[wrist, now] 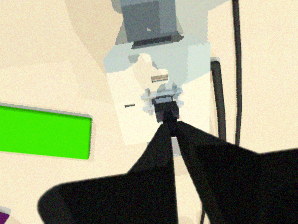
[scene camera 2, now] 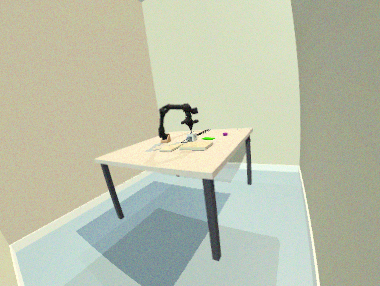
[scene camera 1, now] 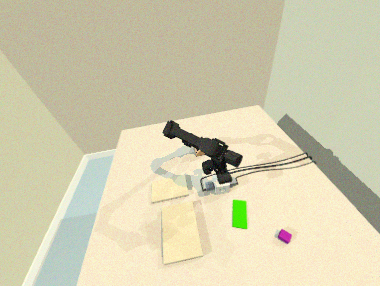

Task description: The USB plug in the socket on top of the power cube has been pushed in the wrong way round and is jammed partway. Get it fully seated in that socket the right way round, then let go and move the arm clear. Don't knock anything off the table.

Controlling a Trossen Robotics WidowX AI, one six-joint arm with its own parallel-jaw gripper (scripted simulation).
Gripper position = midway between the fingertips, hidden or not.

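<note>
A white power cube [wrist: 185,62] is visible. A dark USB plug is held by my gripper [wrist: 171,129].
</note>
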